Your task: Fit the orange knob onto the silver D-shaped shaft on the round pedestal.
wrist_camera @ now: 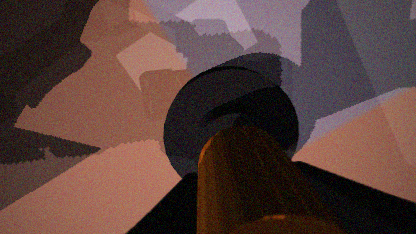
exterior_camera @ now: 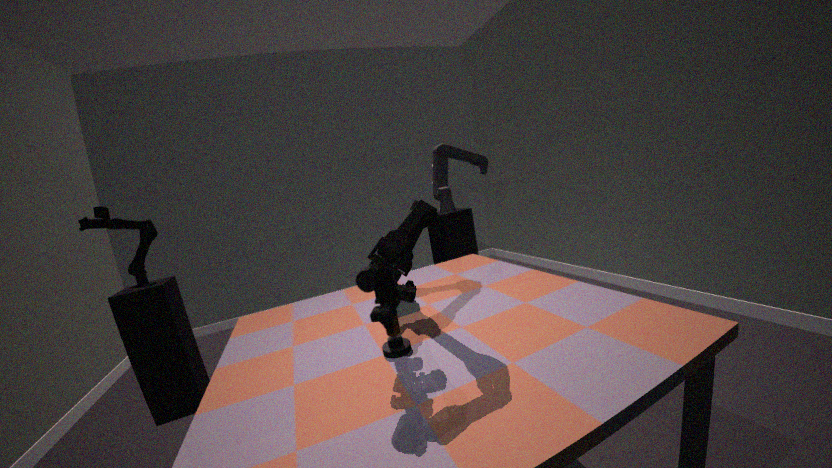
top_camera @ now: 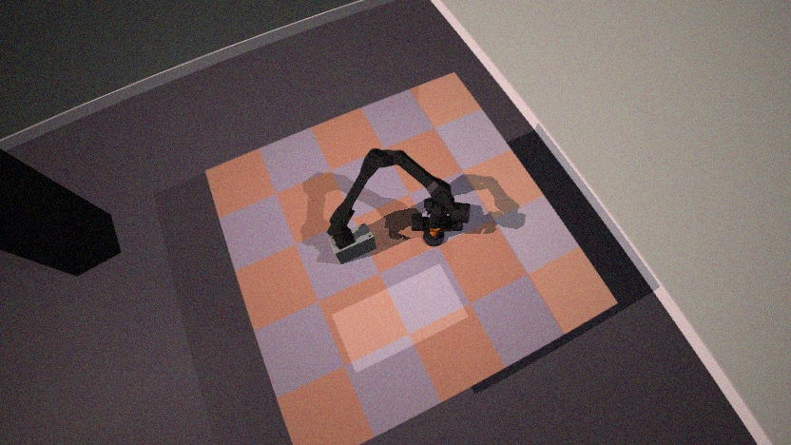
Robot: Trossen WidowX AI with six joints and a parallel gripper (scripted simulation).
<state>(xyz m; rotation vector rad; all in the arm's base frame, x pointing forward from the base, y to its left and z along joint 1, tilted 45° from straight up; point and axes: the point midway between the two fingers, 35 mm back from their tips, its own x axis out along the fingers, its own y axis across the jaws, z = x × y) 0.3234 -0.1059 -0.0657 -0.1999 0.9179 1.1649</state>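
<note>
Right now the black round pedestal is 4 cm below my gripper tip. Also, from my gripper tip: orange knob: 3 cm above.
</note>
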